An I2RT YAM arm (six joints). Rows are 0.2 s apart.
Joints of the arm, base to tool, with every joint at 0 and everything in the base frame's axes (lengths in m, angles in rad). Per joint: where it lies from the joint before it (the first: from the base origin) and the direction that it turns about. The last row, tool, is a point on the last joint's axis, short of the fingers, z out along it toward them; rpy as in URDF.
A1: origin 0 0 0.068 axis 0 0 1
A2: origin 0.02 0.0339 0.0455 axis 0 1 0
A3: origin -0.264 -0.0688 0 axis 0 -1 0
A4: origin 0.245 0.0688 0.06 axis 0 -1 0
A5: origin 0.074 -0.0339 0.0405 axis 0 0 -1
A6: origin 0.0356 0 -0.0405 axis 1 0 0
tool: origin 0 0 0 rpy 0 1.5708 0
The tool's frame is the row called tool.
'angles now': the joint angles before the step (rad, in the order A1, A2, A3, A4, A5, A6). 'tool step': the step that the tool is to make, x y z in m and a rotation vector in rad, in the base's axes. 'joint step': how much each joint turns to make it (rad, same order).
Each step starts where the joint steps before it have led.
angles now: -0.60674 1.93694 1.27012 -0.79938 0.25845 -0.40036
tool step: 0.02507 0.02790 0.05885 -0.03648 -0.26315 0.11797
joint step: 0.09231 -0.13924 0.04156 0.06182 -0.11178 -0.00115
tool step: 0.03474 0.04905 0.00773 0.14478 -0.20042 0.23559
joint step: 0.13887 -0.00955 -0.00038 0.10985 -0.23727 -0.00381
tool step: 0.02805 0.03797 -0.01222 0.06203 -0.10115 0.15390
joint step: 0.10911 0.04618 -0.01063 0.13386 -0.10108 0.00458
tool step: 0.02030 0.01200 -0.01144 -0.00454 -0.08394 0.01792
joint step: 0.04195 0.05263 -0.00079 0.14155 -0.00001 0.02938
